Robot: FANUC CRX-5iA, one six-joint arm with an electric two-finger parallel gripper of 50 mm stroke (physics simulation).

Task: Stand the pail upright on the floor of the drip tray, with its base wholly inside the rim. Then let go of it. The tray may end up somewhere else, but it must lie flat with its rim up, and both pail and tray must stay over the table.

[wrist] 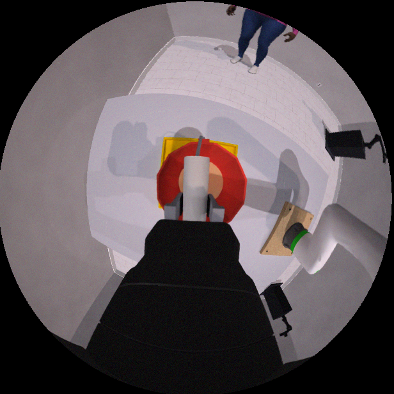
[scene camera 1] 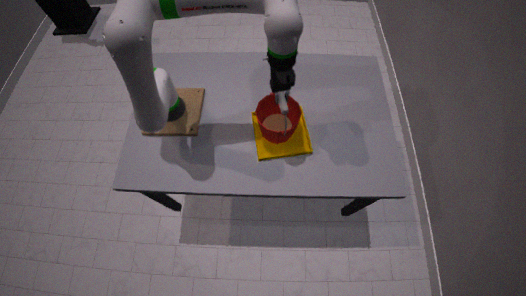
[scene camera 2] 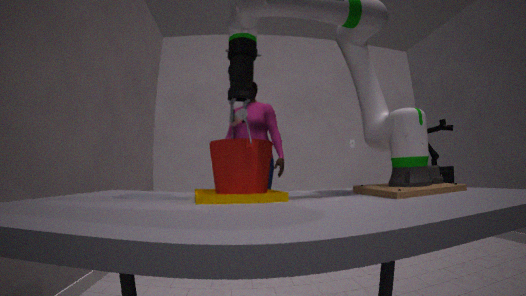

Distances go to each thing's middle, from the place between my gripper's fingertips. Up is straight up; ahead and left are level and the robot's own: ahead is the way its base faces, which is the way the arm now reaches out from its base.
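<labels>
There is the yellow drip tray (scene camera 1: 299, 143), which I find 22 cm below my hand, 2 cm to the right of it and 1 cm ahead of it.
</labels>
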